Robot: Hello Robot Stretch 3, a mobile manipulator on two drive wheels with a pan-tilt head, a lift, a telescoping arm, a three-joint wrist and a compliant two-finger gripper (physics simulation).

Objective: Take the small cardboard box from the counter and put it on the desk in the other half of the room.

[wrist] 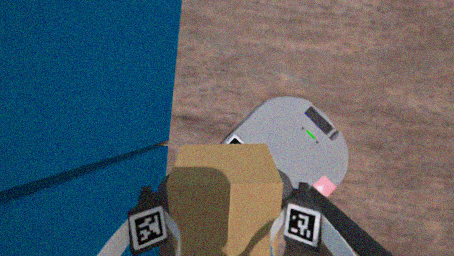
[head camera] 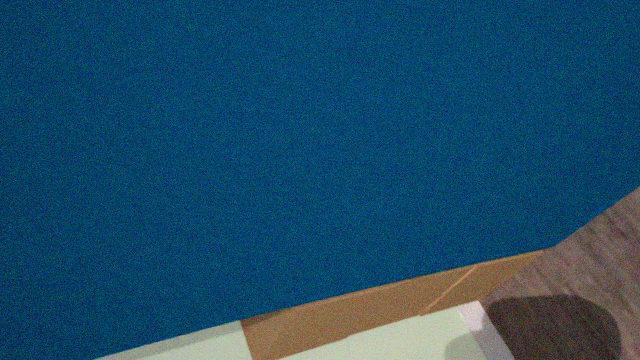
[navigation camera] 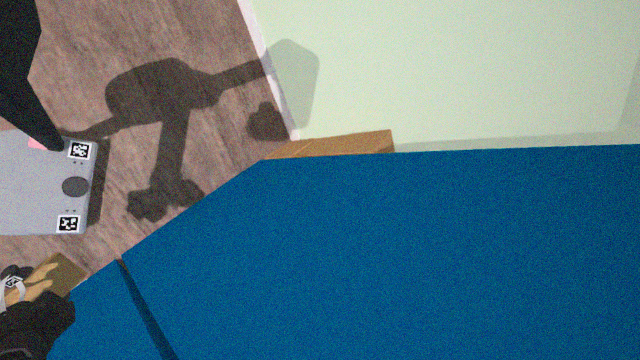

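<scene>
You can see the gripper (navigation camera: pixel 40 286), and the wrist view has the gripper (wrist: pixel 225 188) as well. A small cardboard box (navigation camera: pixel 57 273) is there too, also visible in the wrist view as the small cardboard box (wrist: pixel 216 192), but in the head camera view the small cardboard box is out of frame. There's also a large brown cardboard box (head camera: pixel 325 321), and the navigation camera view shows that same large brown cardboard box (navigation camera: pixel 374 142).
</scene>
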